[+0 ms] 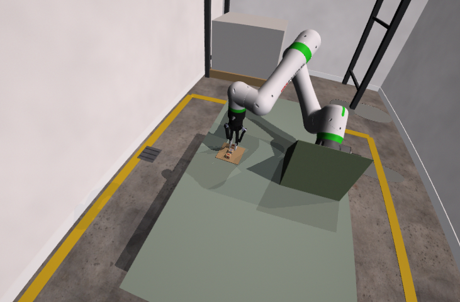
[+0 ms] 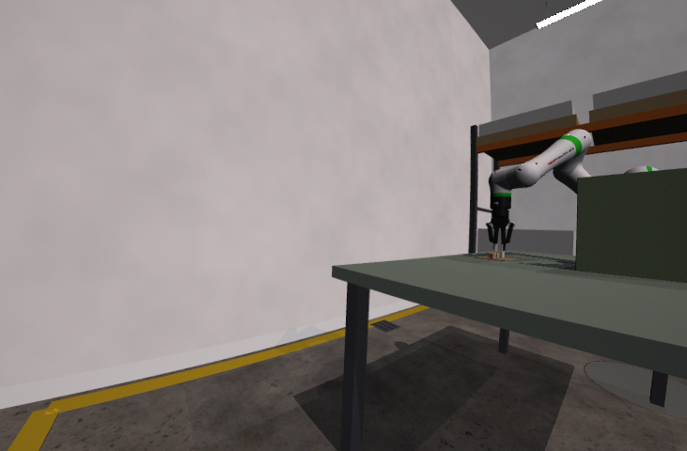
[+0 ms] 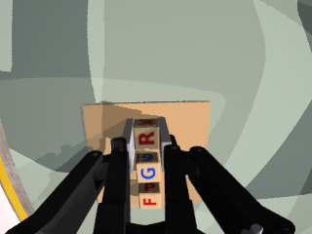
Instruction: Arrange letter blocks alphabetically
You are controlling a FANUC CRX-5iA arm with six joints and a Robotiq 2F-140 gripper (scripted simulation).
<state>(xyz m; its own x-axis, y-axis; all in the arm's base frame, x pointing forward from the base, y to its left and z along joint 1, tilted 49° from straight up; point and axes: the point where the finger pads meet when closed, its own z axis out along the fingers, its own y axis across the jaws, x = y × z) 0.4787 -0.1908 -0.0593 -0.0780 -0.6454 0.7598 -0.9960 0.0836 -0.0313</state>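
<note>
The R block lies 20 mm below my hand. Also, from my hand: tan mat: 40 mm to the left, 40 mm below.
</note>
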